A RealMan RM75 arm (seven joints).
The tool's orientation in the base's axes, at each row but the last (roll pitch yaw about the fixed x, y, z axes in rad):
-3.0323 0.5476 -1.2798
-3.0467 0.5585 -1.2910
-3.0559 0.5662 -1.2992
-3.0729 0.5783 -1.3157
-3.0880 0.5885 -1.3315
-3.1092 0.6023 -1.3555
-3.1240 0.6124 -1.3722
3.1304 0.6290 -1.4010
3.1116 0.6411 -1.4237
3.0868 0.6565 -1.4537
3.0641 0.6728 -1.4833
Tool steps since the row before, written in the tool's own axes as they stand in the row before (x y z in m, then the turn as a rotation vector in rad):
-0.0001 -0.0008 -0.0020 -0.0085 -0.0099 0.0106
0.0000 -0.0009 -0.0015 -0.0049 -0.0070 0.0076
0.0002 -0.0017 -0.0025 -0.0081 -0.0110 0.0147
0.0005 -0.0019 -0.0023 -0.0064 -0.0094 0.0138
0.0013 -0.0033 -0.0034 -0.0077 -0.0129 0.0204
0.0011 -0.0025 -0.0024 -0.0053 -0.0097 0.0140
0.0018 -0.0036 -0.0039 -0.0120 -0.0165 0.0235
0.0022 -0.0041 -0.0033 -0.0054 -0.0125 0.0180
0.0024 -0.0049 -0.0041 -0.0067 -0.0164 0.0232
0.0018 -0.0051 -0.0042 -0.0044 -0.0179 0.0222
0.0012 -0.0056 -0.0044 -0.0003 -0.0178 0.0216
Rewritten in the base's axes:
0.0008 -0.0008 0.0018 0.0070 0.0148 -0.0036
0.0010 -0.0006 0.0013 0.0052 0.0096 -0.0033
0.0019 -0.0011 0.0021 0.0080 0.0169 -0.0072
0.0021 -0.0012 0.0018 0.0068 0.0147 -0.0075
0.0038 -0.0022 0.0022 0.0095 0.0201 -0.0121
0.0029 -0.0017 0.0014 0.0073 0.0140 -0.0083
0.0042 -0.0030 0.0022 0.0120 0.0260 -0.0121
0.0047 -0.0029 0.0013 0.0096 0.0169 -0.0115
0.0056 -0.0035 0.0017 0.0127 0.0216 -0.0150
0.0057 -0.0032 0.0020 0.0145 0.0194 -0.0156
0.0062 -0.0029 0.0023 0.0147 0.0159 -0.0177

